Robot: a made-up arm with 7 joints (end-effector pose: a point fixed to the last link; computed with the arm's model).
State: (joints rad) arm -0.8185 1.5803 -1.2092 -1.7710 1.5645 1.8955 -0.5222
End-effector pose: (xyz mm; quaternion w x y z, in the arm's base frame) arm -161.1 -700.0 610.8 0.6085 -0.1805 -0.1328 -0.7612
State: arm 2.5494 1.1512 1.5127 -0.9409 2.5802 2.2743 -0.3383
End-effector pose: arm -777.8 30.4 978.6 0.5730 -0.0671 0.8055 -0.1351
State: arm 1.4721 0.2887 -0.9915 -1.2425 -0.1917 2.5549 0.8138
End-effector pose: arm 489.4 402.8 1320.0 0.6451 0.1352 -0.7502 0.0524
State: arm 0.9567 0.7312 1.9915 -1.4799 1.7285 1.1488 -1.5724
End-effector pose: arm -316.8 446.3 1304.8 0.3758 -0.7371 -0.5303 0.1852
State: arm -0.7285 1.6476 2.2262 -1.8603 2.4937 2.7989 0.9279
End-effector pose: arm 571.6 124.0 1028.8 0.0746 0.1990 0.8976 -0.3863
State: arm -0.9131 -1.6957 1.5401 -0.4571 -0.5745 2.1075 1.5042
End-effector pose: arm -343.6 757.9 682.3 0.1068 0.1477 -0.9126 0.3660
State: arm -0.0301 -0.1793 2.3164 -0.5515 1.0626 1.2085 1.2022
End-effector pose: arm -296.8 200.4 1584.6 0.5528 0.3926 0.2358 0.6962
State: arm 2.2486 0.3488 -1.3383 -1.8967 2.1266 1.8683 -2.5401
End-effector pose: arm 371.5 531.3 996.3 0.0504 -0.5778 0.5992 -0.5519
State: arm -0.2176 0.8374 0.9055 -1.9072 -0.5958 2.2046 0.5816
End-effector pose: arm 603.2 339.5 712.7 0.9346 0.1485 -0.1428 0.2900
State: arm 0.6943 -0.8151 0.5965 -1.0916 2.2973 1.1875 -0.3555
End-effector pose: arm -282.3 51.9 1569.7 0.1546 -0.7288 -0.1740 -0.6439
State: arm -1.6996 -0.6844 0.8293 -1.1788 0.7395 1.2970 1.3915
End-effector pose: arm 413.4 28.3 1523.0 0.5954 -0.0818 -0.4019 -0.6909
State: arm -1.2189 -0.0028 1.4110 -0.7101 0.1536 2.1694 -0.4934
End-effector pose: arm 313.1 5.0 1575.7 0.4628 -0.0064 -0.8057 0.3696
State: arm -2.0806 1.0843 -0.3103 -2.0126 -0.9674 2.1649 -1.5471
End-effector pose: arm -403.2 -351.6 407.5 0.8079 0.5803 -0.0996 0.0262
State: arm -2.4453 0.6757 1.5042 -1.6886 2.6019 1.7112 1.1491
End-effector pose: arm 157.4 -690.9 1018.4 0.1505 -0.9426 -0.0611 0.2919
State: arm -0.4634 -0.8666 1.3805 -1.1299 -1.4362 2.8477 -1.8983
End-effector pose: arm -162.6 551.1 1254.3 0.3768 0.8156 -0.1910 -0.3954
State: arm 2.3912 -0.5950 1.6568 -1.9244 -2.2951 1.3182 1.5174
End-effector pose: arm -312.6 -561.1 995.0 0.1742 -0.8056 0.5575 0.0989
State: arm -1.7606 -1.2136 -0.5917 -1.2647 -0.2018 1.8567 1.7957
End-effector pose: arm -240.4 460.5 1423.8 0.5554 0.2216 0.6013 0.5299
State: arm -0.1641 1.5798 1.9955 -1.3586 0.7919 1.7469 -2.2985
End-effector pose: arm 674.0 412.4 962.1 0.3742 -0.7078 0.5914 -0.0962
